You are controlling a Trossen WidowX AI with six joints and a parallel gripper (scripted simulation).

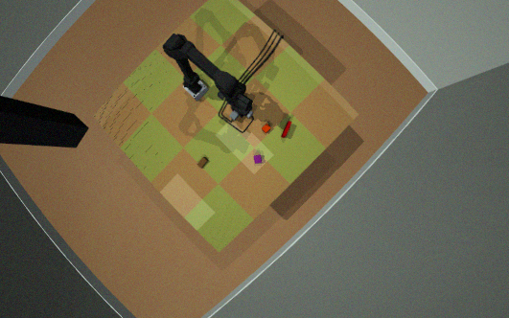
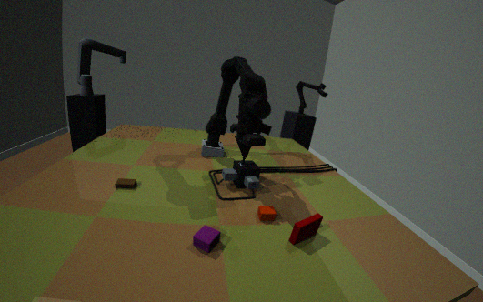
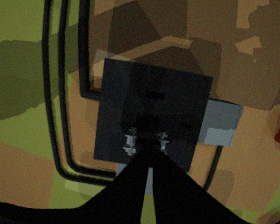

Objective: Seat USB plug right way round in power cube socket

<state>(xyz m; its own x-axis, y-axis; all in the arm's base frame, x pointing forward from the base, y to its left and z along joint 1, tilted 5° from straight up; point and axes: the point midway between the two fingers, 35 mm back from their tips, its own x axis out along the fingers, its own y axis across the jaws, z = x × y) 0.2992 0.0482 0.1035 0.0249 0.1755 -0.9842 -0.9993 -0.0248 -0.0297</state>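
The metal USB plug is 2 cm below my gripper tip. Round my gripper tip: purple block: 28 cm ahead, 17 cm to the right, 9 cm below; orange block: 20 cm ahead, 2 cm to the left, 9 cm below; red block: 30 cm ahead, 8 cm to the left, 7 cm below.
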